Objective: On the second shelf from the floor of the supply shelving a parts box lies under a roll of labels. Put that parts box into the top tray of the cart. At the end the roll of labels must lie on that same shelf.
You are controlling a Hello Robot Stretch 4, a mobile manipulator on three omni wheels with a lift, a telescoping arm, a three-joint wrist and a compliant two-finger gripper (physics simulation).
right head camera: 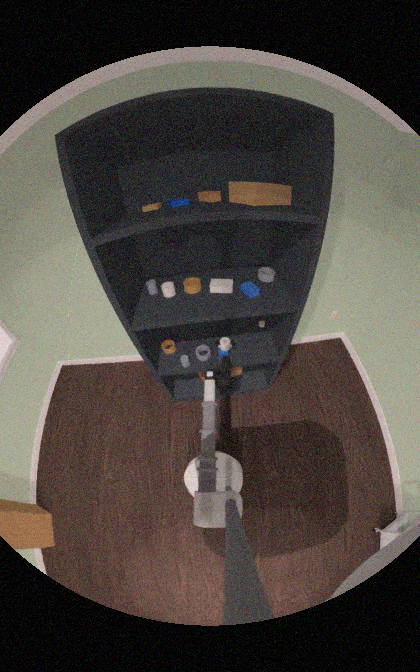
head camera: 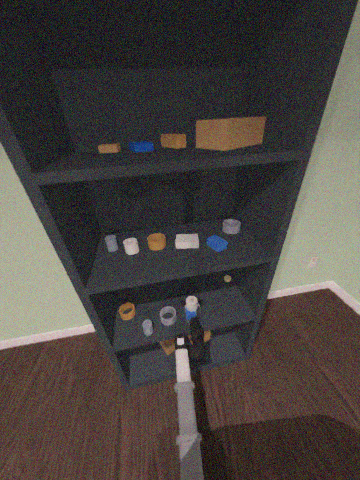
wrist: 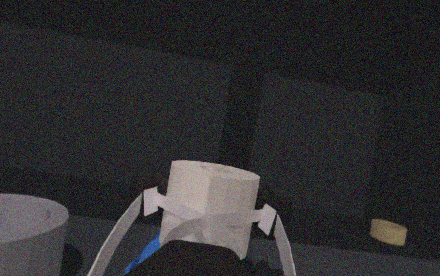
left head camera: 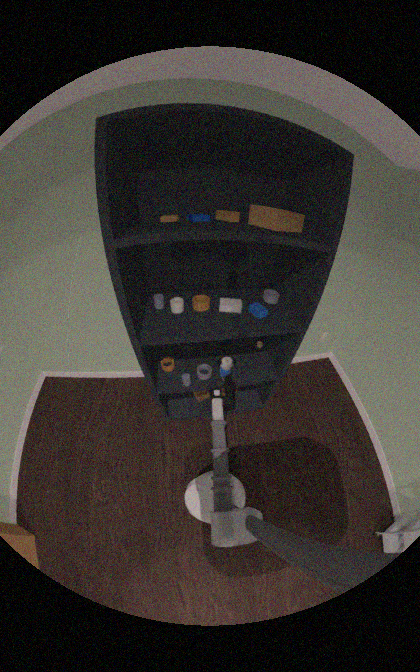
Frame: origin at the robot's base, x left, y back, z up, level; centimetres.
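Where they show: gripper, between the fingertips: [head camera: 191, 299].
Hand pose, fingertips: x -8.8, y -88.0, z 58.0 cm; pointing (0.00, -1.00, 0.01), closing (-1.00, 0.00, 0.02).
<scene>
After its pixels a point has its place.
The white roll of labels [head camera: 191, 301] @[x -8.8, y -85.9, z 58.3 cm] [left head camera: 226, 362] [right head camera: 225, 342] [wrist: 187, 187] @[x -7.1, y -81.8, z 59.5 cm] stands upright on the second shelf from the floor [head camera: 227, 305] @[x -32.1, y -86.2, z 50.6 cm]. The blue parts box [head camera: 190, 315] @[x -7.2, y -79.1, z 54.3 cm] [left head camera: 224, 372] [right head camera: 223, 353] [wrist: 145, 255] @[x -5.2, y -81.2, z 54.6 cm] is under it; in the wrist view a blue corner shows at the roll's lower left, the rest hidden by the roll and the dark gripper body. My gripper [head camera: 192, 304] @[x -8.8, y -88.0, z 57.9 cm] [wrist: 211, 193] @[x -8.8, y -88.0, z 57.9 cm] is shut on the roll of labels, one fingertip against each side. I cannot make out the cart in these views.
A translucent grey cup [head camera: 168, 321] @[x 6.0, y -76.4, z 54.6 cm] [wrist: 35, 255] @[x 1.4, y -79.9, z 54.1 cm] stands left of the roll, with a small grey cylinder [head camera: 147, 328] @[x 17.4, y -71.7, z 57.3 cm] and an orange ring [head camera: 128, 316] @[x 30.1, y -83.0, z 53.9 cm] further left. A small yellowish disc [head camera: 227, 278] @[x -38.7, y -108.8, z 51.7 cm] [wrist: 388, 232] @[x -37.3, y -106.1, z 52.3 cm] is at the right. The third shelf's board [head camera: 175, 280] @[x -0.1, y -112.8, z 50.6 cm] is overhead.
</scene>
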